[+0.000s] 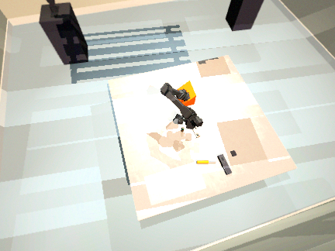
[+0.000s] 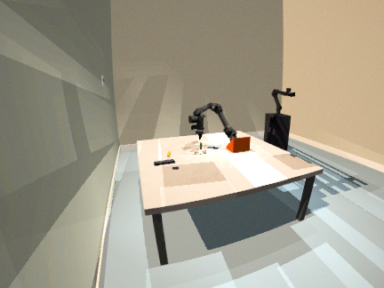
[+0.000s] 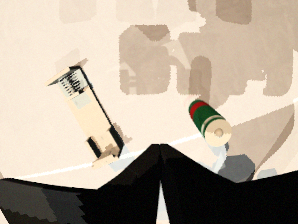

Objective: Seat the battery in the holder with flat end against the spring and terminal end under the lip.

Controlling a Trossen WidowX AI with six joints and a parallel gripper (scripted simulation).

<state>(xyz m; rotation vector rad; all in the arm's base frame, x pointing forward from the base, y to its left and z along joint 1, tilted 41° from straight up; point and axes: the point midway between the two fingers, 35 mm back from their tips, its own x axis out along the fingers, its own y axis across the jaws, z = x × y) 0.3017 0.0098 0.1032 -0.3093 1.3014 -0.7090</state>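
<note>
Right now the battery is 70 mm below my gripper tip, 40 mm to the right of it and 20 mm behind it. Round my gripper tip: yellow-handled screwdriver: 290 mm ahead, 90 mm to the left, 90 mm below; then small dark block: 320 mm to the left, 260 mm ahead, 100 mm below; then long dark bar: 340 mm ahead, 220 mm to the left, 90 mm below.
</note>
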